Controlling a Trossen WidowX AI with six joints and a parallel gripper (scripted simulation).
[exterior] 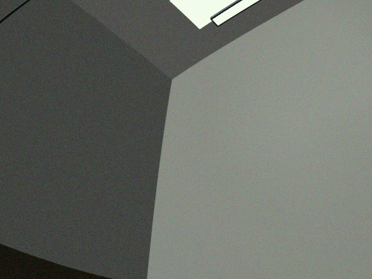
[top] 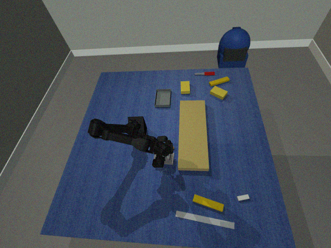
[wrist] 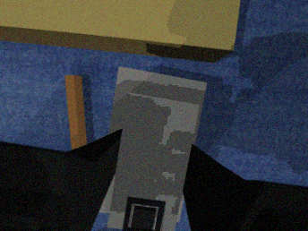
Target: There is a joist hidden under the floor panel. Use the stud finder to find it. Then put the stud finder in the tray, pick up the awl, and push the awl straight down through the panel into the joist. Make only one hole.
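The square light is 40 mm behind my gripper tip and 30 mm above it. Round my gripper tip: stud finder 20 mm behind, 20 mm above; then orange-handled awl 30 mm behind, 70 mm to the left, 40 mm below; then small white piece 450 mm ahead, 160 mm to the right, 50 mm below.
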